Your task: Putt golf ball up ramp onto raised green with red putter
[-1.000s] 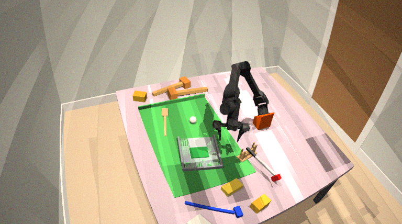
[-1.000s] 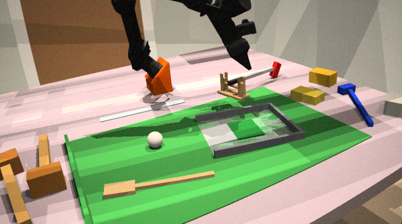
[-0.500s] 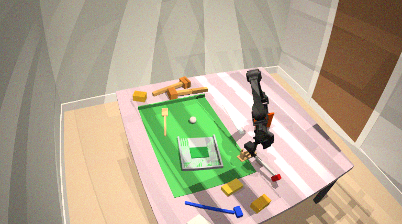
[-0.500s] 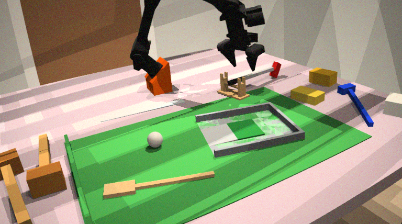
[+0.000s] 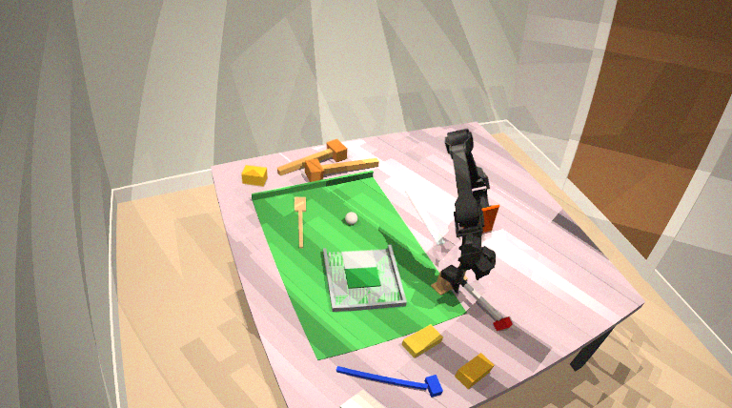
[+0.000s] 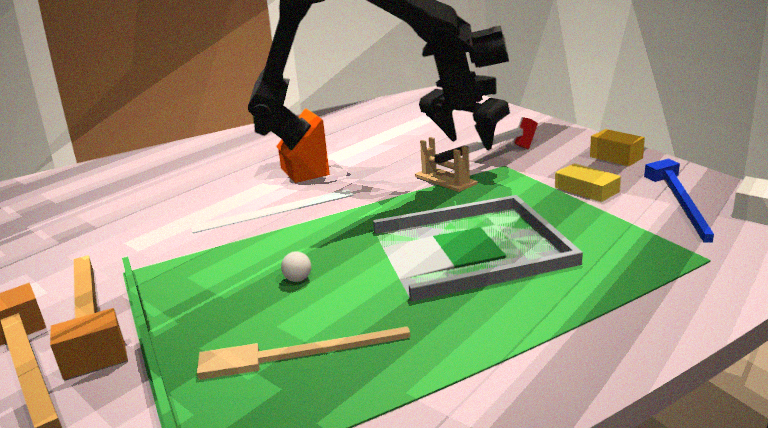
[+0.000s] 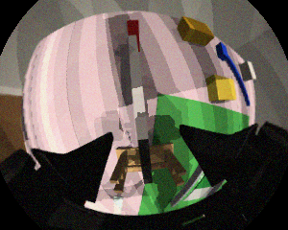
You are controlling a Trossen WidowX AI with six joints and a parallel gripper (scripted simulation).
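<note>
Now: the red putter 3 cm behind my gripper tip, 6 cm to the left of it and 1 cm below it. Also, from my gripper tip: white golf ball 23 cm ahead, 42 cm to the right, 3 cm below; blue hammer 32 cm ahead, 23 cm to the left, 4 cm below; wooden rack 2 cm ahead, 7 cm to the right, 2 cm below.
</note>
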